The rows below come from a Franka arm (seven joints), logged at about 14 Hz.
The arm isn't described. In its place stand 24 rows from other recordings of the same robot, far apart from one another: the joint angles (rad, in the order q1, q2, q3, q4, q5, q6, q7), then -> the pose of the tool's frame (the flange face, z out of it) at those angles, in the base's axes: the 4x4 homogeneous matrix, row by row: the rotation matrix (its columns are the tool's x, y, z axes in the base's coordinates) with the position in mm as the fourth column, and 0 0 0 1 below.
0.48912 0.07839 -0.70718 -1.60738 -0.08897 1.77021 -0.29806 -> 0.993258, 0.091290, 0.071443, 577.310; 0.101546, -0.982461, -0.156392, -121.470; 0.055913, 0.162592, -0.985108, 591.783; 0, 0, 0, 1
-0.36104 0.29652 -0.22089 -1.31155 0.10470 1.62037 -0.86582 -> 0.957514, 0.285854, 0.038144, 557.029; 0.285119, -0.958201, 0.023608, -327.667; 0.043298, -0.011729, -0.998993, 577.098; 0, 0, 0, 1
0.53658 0.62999 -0.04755 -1.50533 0.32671 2.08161 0.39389 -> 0.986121, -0.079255, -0.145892, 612.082; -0.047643, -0.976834, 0.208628, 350.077; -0.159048, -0.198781, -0.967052, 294.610; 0, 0, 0, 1
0.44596 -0.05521 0.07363 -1.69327 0.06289 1.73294 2.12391 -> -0.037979, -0.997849, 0.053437, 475.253; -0.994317, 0.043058, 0.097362, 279.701; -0.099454, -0.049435, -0.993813, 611.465; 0, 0, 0, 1
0.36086 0.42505 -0.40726 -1.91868 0.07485 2.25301 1.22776 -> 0.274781, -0.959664, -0.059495, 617.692; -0.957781, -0.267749, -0.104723, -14.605; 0.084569, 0.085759, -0.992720, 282.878; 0, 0, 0, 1
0.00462 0.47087 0.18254 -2.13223 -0.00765 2.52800 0.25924 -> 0.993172, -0.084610, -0.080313, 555.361; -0.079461, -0.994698, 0.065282, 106.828; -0.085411, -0.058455, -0.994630, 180.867; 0, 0, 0, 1
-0.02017 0.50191 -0.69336 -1.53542 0.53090 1.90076 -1.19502 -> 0.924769, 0.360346, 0.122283, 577.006; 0.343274, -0.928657, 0.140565, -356.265; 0.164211, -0.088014, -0.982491, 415.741; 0, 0, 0, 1
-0.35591 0.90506 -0.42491 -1.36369 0.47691 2.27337 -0.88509 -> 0.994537, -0.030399, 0.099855, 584.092; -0.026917, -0.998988, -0.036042, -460.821; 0.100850, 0.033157, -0.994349, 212.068; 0, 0, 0, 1
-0.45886 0.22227 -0.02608 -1.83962 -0.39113 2.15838 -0.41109 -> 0.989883, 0.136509, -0.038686, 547.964; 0.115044, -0.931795, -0.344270, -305.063; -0.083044, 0.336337, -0.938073, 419.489; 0, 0, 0, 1
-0.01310 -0.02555 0.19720 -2.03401 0.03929 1.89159 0.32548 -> 0.980484, -0.155164, -0.120725, 522.554; -0.155051, -0.987852, 0.010391, 100.795; -0.120871, 0.008531, -0.992632, 446.221; 0, 0, 0, 1
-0.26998 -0.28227 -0.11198 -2.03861 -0.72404 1.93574 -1.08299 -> 0.611104, 0.791418, -0.014476, 438.656; 0.606198, -0.479688, -0.634369, -231.603; -0.508995, 0.378890, -0.772895, 594.671; 0, 0, 0, 1
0.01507 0.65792 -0.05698 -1.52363 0.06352 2.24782 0.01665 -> 0.994212, -0.082916, 0.068318, 715.039; -0.083970, -0.996387, 0.012701, -21.547; 0.067018, -0.018364, -0.997583, 279.602; 0, 0, 0, 1
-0.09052 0.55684 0.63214 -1.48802 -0.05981 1.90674 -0.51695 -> 0.538473, 0.827894, -0.156967, 623.840; 0.837344, -0.504865, 0.209681, 285.342; 0.094346, -0.244343, -0.965088, 395.901; 0, 0, 0, 1
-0.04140 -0.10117 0.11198 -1.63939 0.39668 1.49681 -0.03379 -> 0.991343, 0.110689, -0.070616, 510.110; 0.129103, -0.919678, 0.370843, 83.188; -0.023896, -0.376749, -0.926007, 648.077; 0, 0, 0, 1
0.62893 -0.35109 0.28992 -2.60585 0.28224 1.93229 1.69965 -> 0.562278, -0.761489, -0.322457, 213.344; -0.823565, -0.550888, -0.135141, 303.054; -0.074729, 0.341551, -0.936888, 345.177; 0, 0, 0, 1
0.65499 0.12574 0.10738 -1.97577 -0.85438 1.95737 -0.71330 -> -0.125223, 0.863696, 0.488210, 453.065; 0.782763, 0.388358, -0.486271, 361.738; -0.609590, 0.321260, -0.724701, 413.677; 0, 0, 0, 1
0.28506 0.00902 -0.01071 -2.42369 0.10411 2.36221 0.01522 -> 0.980258, 0.178622, -0.084788, 460.007; 0.183371, -0.981672, 0.051915, 130.825; -0.073961, -0.066438, -0.995046, 297.570; 0, 0, 0, 1
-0.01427 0.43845 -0.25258 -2.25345 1.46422 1.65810 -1.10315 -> 0.982191, -0.053076, 0.180235, 490.136; -0.187597, -0.223693, 0.956435, -36.990; -0.010447, -0.973213, -0.229666, 178.514; 0, 0, 0, 1
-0.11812 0.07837 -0.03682 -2.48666 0.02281 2.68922 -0.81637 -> 0.795308, 0.593465, 0.123632, 480.102; 0.599217, -0.800495, -0.012100, -75.866; 0.091786, 0.083706, -0.992254, 269.371; 0, 0, 0, 1
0.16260 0.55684 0.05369 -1.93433 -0.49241 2.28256 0.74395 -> 0.985514, -0.157278, -0.063454, 589.899; -0.169570, -0.920379, -0.352347, 117.647; -0.002985, 0.358003, -0.933716, 180.941; 0, 0, 0, 1
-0.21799 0.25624 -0.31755 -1.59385 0.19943 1.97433 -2.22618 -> -0.069851, 0.982195, 0.174396, 575.897; 0.997528, 0.067434, 0.019754, -303.873; 0.007642, 0.175345, -0.984477, 503.635; 0, 0, 0, 1
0.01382 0.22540 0.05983 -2.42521 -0.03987 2.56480 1.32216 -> 0.347582, -0.933870, -0.084106, 481.968; -0.937519, -0.347632, -0.014523, 37.109; -0.015676, 0.083899, -0.996351, 208.882; 0, 0, 0, 1
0.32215 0.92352 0.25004 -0.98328 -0.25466 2.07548 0.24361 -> 0.932874, 0.310193, 0.183103, 714.402; 0.303676, -0.950667, 0.063347, 353.376; 0.193720, -0.003491, -0.981051, 329.502; 0, 0, 0, 1
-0.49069 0.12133 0.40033 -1.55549 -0.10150 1.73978 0.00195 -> 0.994086, -0.084945, 0.067662, 598.417; -0.080968, -0.994939, -0.059505, -76.878; 0.072374, 0.053675, -0.995932, 582.338; 0, 0, 0, 1
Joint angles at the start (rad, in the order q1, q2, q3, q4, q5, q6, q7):
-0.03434 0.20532 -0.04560 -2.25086 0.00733 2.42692 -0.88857
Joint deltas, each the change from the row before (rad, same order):
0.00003 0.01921 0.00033 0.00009 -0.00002 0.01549 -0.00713
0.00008 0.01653 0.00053 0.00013 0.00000 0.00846 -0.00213
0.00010 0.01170 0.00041 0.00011 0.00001 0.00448 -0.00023
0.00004 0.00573 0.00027 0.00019 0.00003 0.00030 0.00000
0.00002 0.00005 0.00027 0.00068 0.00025 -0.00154 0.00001
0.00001 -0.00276 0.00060 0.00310 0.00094 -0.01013 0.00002
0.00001 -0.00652 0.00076 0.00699 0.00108 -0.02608 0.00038
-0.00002 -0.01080 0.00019 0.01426 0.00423 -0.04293 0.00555
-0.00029 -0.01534 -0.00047 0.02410 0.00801 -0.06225 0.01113
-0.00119 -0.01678 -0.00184 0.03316 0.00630 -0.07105 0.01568
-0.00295 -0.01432 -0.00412 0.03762 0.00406 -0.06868 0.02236
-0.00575 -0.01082 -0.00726 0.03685 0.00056 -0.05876 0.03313
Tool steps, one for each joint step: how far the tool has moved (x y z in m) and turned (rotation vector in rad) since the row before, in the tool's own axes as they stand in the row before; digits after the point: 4 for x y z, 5 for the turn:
0.0006 0.0004 0.0089 0.00223 -0.00298 -0.00757
0.0003 -0.0002 0.0081 0.00574 -0.00551 -0.00280
0.0001 -0.0003 0.0059 0.00524 -0.00481 -0.00077
0.0000 -0.0003 0.0030 0.00396 -0.00342 -0.00031
0.0002 0.0000 -0.0001 0.00085 -0.00040 -0.00008
0.0004 -0.0001 -0.0018 0.00389 -0.00198 0.00014
0.0003 -0.0003 -0.0040 0.01060 -0.00689 0.00041
0.0006 0.0003 -0.0079 0.01619 -0.00841 0.00837
0.0008 0.0010 -0.0130 0.02201 -0.00913 0.01706
0.0006 0.0023 -0.0173 0.02022 -0.00873 0.02190
-0.0008 0.0038 -0.0186 0.01586 -0.00714 0.03058
-0.0033 0.0059 -0.0177 0.00970 -0.00549 0.04508

